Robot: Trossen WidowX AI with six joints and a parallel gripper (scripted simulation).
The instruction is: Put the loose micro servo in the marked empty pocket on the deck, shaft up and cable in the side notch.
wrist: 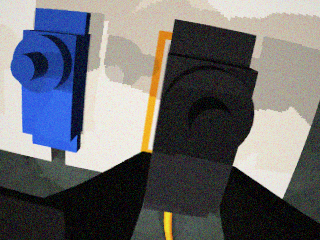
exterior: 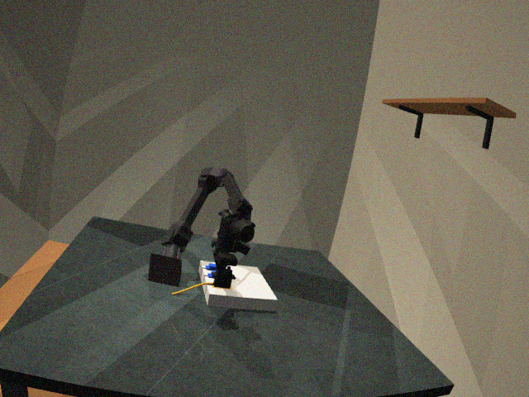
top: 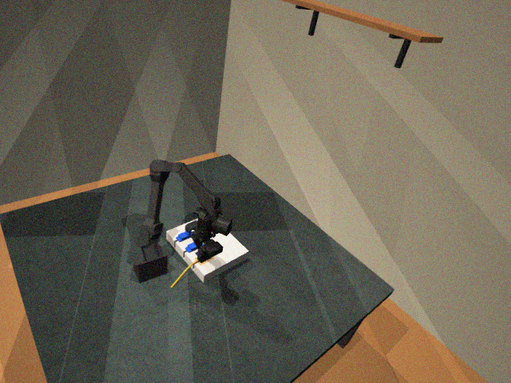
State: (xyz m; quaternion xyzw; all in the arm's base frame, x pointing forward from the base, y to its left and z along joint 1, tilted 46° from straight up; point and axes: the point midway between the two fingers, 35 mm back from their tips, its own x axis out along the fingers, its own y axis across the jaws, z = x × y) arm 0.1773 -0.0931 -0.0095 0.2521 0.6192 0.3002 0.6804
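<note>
Now: gripper tip 120 mm short of the white deck, 90 mm to the right of it and 70 mm above it.
</note>
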